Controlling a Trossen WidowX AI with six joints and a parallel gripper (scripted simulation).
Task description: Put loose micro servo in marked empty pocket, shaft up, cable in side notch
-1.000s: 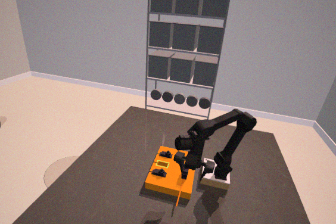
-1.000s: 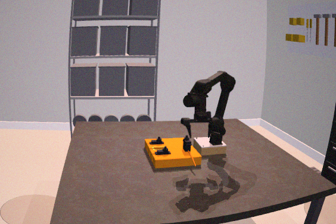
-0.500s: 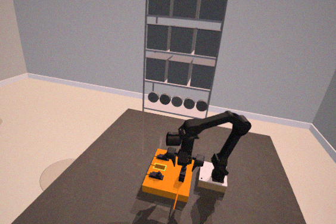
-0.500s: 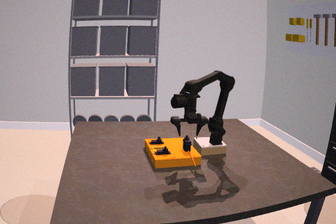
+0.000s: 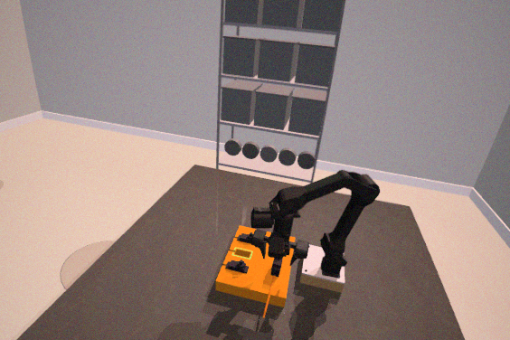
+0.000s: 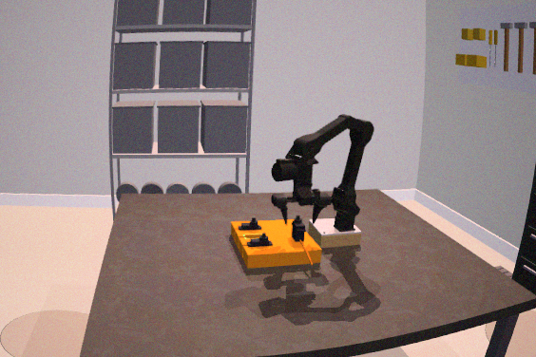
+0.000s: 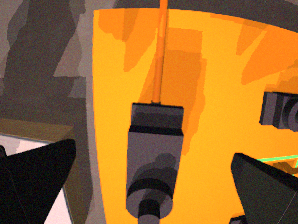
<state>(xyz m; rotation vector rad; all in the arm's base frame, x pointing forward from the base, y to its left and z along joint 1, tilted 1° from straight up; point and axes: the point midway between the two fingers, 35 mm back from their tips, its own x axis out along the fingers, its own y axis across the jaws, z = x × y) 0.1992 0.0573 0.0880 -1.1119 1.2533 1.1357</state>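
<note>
Now: the orange deck 8 cm below my gripper tip, 6 cm to the right of it and 2 cm ahead of it.
</note>
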